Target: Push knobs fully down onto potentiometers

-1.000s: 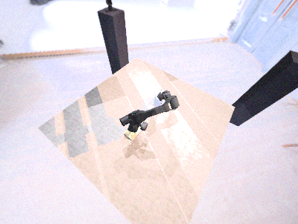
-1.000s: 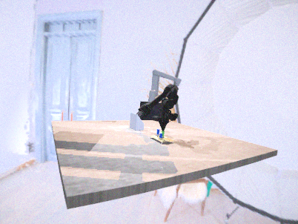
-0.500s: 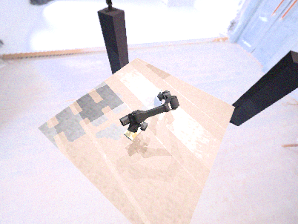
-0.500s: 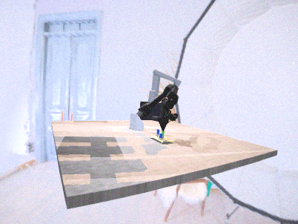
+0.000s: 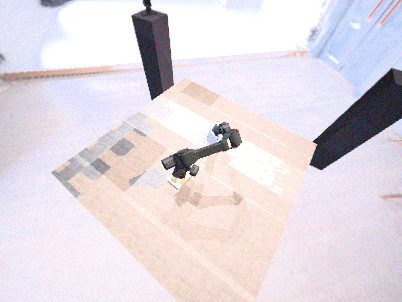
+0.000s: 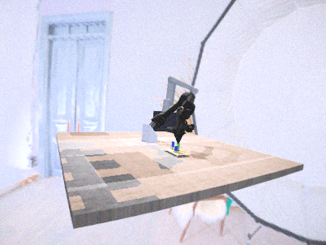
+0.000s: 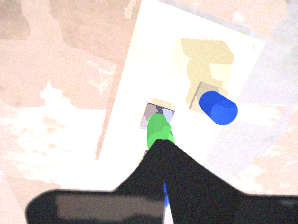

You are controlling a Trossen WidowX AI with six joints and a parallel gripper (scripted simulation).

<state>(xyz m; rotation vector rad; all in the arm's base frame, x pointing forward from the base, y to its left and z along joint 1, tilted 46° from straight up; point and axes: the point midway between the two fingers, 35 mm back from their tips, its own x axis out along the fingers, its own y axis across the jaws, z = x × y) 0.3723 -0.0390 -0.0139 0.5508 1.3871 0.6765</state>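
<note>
Right now my gripper tip is 2 cm above the green knob. The rest, counted from my gripper tip: blue knob 4 cm behind, 1 cm below.
</note>
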